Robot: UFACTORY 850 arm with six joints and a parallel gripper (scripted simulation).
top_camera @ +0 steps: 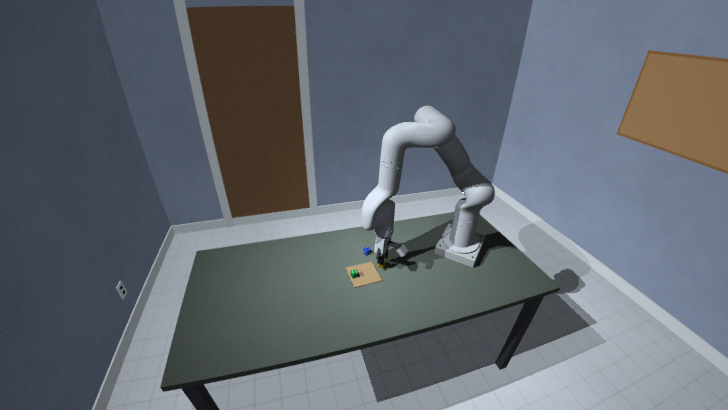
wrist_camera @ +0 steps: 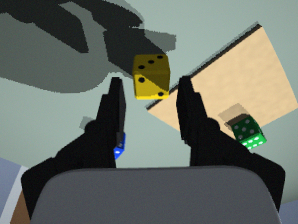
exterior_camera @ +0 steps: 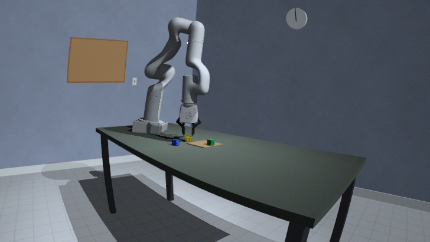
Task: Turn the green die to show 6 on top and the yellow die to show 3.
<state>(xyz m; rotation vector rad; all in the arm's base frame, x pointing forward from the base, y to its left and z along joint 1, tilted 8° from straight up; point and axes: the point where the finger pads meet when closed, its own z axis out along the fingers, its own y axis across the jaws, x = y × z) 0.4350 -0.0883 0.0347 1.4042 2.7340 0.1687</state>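
My hand is 4 cm above the yellow die. Also, from my hand: green die 16 cm ahead, 4 cm below; then tan mat 11 cm ahead, 5 cm below, 1 cm to the left; then blue die 12 cm to the right, 4 cm below, 2 cm ahead.
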